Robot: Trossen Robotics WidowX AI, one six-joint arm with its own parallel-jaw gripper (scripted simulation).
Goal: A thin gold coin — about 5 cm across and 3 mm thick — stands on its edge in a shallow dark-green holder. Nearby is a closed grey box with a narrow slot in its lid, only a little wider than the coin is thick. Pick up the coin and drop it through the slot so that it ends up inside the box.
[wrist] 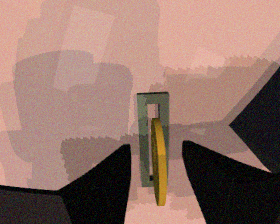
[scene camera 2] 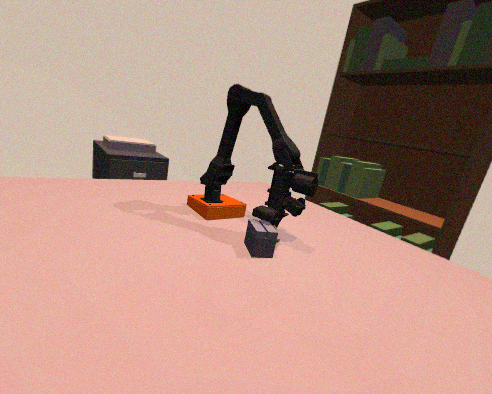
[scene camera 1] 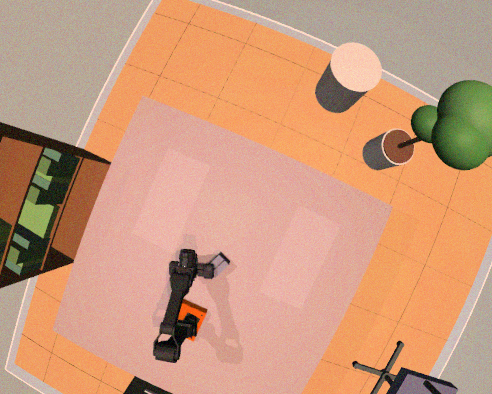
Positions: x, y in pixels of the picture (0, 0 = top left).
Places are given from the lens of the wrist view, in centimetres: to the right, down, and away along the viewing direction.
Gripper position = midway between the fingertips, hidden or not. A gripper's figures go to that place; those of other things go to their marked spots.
my gripper (wrist: 156, 149): 1, 2, 10
gold coin (wrist: 158, 150): 1, 2, 7
